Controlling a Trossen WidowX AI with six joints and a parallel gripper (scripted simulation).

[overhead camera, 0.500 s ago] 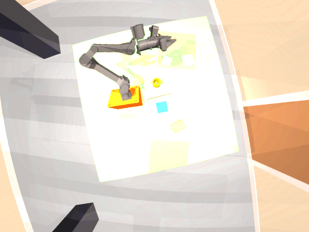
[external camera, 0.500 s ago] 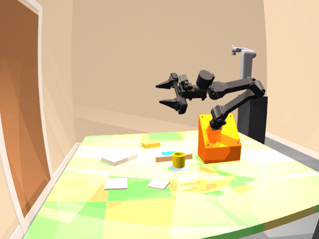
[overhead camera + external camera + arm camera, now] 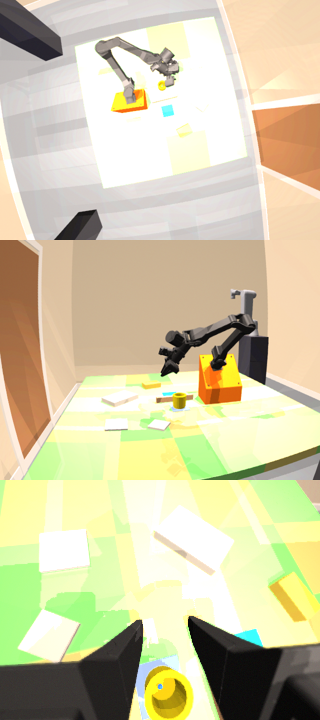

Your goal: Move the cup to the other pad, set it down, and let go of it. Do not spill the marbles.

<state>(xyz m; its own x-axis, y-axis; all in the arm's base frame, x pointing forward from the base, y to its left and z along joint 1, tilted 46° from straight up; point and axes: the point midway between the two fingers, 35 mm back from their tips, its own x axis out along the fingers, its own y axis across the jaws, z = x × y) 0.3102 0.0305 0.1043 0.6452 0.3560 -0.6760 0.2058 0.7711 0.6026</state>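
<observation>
Right now the yellow cup is 150 mm below my gripper tip and 100 mm behind it. From my gripper tip the other things lie so: wooden bar 180 mm below, 100 mm to the right, 90 mm behind; then cyan pad 200 mm to the right, 190 mm below, 90 mm behind; then white slab 210 mm ahead, 170 mm to the right, 170 mm below.
</observation>
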